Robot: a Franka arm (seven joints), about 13 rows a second.
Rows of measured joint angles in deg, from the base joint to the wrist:
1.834, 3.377, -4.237, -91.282, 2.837, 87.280, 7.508
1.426, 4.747, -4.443, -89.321, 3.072, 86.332, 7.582
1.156, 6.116, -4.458, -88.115, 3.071, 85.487, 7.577
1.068, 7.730, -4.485, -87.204, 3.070, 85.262, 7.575
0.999, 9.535, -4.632, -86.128, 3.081, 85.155, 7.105
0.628, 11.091, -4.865, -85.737, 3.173, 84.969, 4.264
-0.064, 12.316, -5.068, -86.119, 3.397, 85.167, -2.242
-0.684, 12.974, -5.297, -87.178, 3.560, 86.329, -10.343
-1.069, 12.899, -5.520, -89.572, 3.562, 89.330, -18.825
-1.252, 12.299, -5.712, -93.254, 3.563, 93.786, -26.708
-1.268, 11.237, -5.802, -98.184, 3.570, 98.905, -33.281
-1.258, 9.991, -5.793, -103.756, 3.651, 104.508, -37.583
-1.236, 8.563, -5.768, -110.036, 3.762, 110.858, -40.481
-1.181, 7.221, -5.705, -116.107, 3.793, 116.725, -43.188
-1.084, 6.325, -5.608, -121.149, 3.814, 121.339, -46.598
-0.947, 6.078, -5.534, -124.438, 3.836, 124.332, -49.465
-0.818, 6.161, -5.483, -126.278, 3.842, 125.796, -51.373
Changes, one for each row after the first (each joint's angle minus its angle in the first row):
-0.408, 1.370, -0.206, 1.961, 0.235, -0.948, 0.074
-0.678, 2.739, -0.221, 3.167, 0.234, -1.793, 0.069
-0.766, 4.353, -0.248, 4.078, 0.233, -2.018, 0.067
-0.835, 6.158, -0.395, 5.154, 0.244, -2.125, -0.403
-1.206, 7.714, -0.628, 5.545, 0.336, -2.311, -3.244
-1.898, 8.939, -0.831, 5.163, 0.560, -2.113, -9.750
-2.518, 9.597, -1.060, 4.104, 0.723, -0.951, -17.851
-2.903, 9.522, -1.283, 1.710, 0.725, 2.050, -26.333
-3.086, 8.922, -1.475, -1.972, 0.726, 6.506, -34.216
-3.102, 7.860, -1.565, -6.902, 0.733, 11.625, -40.789
-3.092, 6.614, -1.556, -12.474, 0.814, 17.228, -45.091
-3.070, 5.186, -1.531, -18.754, 0.925, 23.578, -47.989
-3.015, 3.844, -1.468, -24.825, 0.956, 29.445, -50.696
-2.918, 2.948, -1.371, -29.867, 0.977, 34.059, -54.106
-2.781, 2.701, -1.297, -33.156, 0.999, 37.052, -56.973
-2.652, 2.784, -1.246, -34.996, 1.005, 38.516, -58.881

